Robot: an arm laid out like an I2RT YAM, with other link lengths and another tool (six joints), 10 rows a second.
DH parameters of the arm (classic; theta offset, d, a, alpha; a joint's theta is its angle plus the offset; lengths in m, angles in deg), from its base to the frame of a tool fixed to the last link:
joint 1: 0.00 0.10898 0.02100 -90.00
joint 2: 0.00 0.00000 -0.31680 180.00
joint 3: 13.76 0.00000 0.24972 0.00
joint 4: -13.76 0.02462 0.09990 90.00
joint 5: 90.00 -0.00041 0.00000 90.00
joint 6: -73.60 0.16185 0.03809 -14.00
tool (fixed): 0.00 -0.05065 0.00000 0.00
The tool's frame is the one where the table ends.
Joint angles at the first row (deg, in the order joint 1, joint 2, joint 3, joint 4, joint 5, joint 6):
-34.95, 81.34, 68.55, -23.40, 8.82, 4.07
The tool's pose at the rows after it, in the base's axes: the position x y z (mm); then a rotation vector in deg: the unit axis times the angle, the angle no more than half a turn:
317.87 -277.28 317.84 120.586 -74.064 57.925
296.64 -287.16 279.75 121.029 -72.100 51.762
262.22 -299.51 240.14 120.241 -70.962 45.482
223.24 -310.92 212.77 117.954 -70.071 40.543
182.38 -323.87 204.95 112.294 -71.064 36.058
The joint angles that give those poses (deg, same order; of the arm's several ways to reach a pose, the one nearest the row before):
-35.59, 82.22, 66.63, -22.04, 8.56, 0.10
-38.83, 82.09, 60.38, -19.25, 8.61, -4.03
-43.86, 81.51, 52.85, -15.04, 8.55, -8.93
-49.67, 80.46, 46.40, -10.60, 8.73, -14.26
-55.49, 78.69, 42.55, -7.55, 11.11, -18.09

